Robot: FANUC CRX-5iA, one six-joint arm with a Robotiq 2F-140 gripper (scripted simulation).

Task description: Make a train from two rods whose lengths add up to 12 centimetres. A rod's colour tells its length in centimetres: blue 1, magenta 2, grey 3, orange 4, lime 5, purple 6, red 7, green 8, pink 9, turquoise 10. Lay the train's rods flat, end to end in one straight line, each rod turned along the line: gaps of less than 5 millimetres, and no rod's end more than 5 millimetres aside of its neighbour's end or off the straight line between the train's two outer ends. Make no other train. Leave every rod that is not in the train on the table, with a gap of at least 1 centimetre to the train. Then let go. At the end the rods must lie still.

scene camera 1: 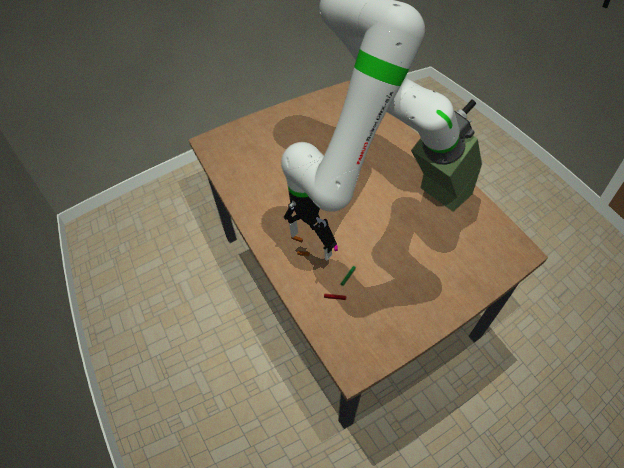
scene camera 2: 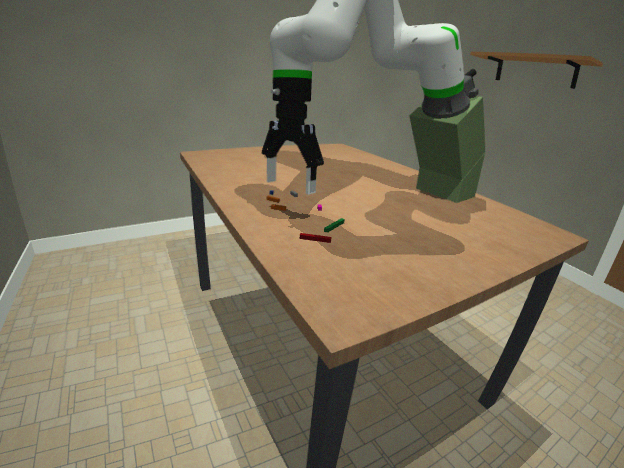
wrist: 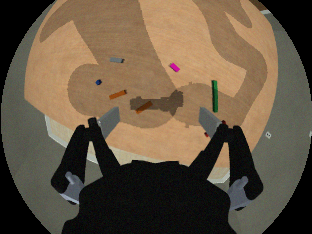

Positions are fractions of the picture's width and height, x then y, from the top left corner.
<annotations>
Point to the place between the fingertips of my gripper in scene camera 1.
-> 0.50, 0.52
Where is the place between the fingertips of my gripper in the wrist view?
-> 0.51, 0.49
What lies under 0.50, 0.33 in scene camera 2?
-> My gripper.
</annotations>
